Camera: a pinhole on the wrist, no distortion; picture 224 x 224 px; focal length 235.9 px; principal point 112.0 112.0 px. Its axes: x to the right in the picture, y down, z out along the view. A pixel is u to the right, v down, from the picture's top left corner.
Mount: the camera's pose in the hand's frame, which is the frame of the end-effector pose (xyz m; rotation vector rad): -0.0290 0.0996 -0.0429 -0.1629 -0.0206 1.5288
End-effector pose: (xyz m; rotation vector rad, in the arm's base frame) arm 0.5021 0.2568 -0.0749 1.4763 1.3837 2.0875
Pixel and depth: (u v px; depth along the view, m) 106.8 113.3 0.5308
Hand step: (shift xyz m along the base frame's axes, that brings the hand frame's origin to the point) 0.4866 0.1360 0.0733
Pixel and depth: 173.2 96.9 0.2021
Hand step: 0.1977 -0.0278 0.1190
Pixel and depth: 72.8 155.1 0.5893
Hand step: 0.5599 0.1323 -0.0549
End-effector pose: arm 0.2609 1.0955 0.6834 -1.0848 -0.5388 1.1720
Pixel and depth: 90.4 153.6 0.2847
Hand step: -0.2780 -0.0118 0.0299
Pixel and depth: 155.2 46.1 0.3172
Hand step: -0.3017 0.1310 -0.0505
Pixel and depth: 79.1 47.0 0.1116
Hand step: -0.1065 0.0173 -0.0500
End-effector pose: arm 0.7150 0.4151 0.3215 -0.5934 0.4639 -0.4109
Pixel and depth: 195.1 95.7 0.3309
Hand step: 0.1699 0.3248 0.0640
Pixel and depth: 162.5 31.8 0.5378
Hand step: 0.4005 0.3649 0.1807
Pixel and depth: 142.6 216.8 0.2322
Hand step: -0.0025 0.2684 0.0774
